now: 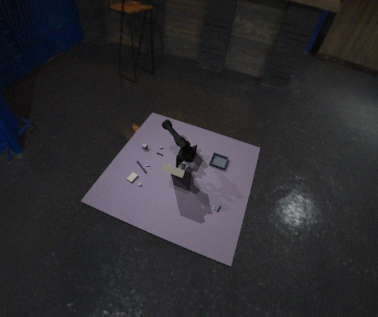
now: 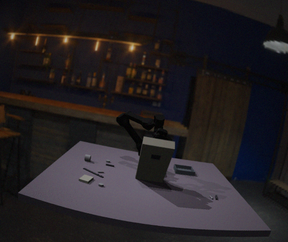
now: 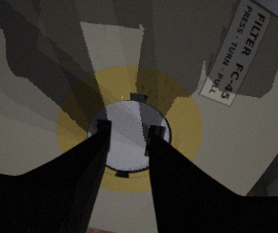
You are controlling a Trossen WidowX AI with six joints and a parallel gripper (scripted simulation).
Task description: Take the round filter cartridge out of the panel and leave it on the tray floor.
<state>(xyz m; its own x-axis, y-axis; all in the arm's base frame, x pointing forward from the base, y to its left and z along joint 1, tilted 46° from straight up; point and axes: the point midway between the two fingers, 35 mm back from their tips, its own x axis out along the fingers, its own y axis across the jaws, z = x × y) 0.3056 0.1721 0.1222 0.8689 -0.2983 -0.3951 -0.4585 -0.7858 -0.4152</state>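
The service panel is 80 mm below my gripper tip and 30 mm behind it. The rest, counted from my gripper tip: tray: 440 mm behind, 240 mm to the left, 220 mm below; then flat cream block: 370 mm to the right, 220 mm below, 140 mm ahead.
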